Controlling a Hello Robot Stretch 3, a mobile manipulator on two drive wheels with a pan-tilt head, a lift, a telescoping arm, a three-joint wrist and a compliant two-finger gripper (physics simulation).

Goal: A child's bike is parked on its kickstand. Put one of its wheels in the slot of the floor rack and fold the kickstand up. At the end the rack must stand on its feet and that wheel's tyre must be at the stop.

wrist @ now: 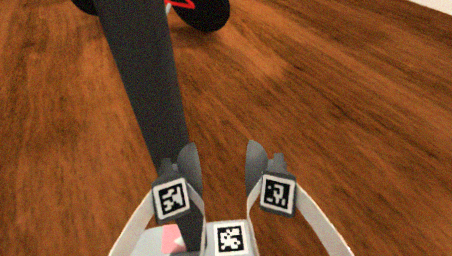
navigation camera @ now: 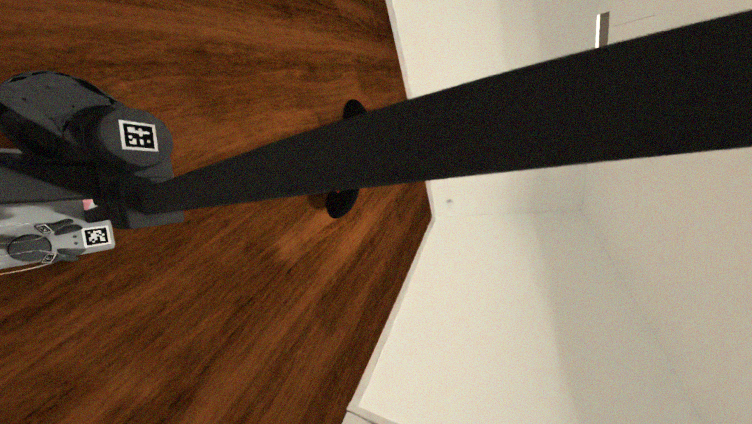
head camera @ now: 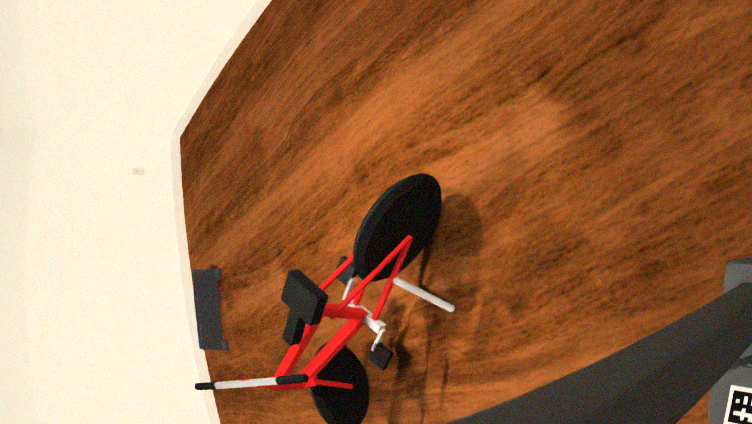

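Where they show: gripper, fingertip midpoint: [navigation camera: 81, 238]; robot's base at its link origin: [navigation camera: 30, 244].
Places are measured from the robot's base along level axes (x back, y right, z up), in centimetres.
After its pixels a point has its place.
The child's bike [head camera: 341, 310] @(y -139.7, x 29.3, z 38.3 cm) has a red frame and two black disc wheels. It stands on the wooden floor. Its rear wheel [head camera: 398, 226] @(y -134.0, x 4.4, z 22.6 cm) is higher in the head view and its front wheel [head camera: 341, 389] @(y -167.3, x 67.1, z 19.4 cm), under the handlebar [head camera: 251, 382] @(y -147.7, x 52.1, z 65.4 cm), is lower. The white kickstand [head camera: 423, 294] @(y -135.8, x 26.0, z 9.9 cm) sticks out to the floor on the right. The dark grey floor rack [head camera: 209, 308] @(y -340.3, x 68.1, z 8.1 cm) stands by the wall, apart from the bike. My gripper [wrist: 222, 160] @(y -7.3, x 1.4, z 48.9 cm) is open and empty, over bare floor and away from the bike. One wheel [wrist: 207, 12] shows at the top of the wrist view.
A cream wall [head camera: 88, 210] @(y -424.8, x 7.3, z 86.4 cm) with a corner runs along the left in the head view. My dark arm [head camera: 631, 368] @(y -13.1, x 4.8, z 110.2 cm) crosses the lower right there. In the navigation view my arm [navigation camera: 412, 141] @(y -11.6, x 6.6, z 121.1 cm) hides most of the bike, leaving only the wheel edges [navigation camera: 341, 203] @(y -131.2, x -0.8, z 22.5 cm) visible.
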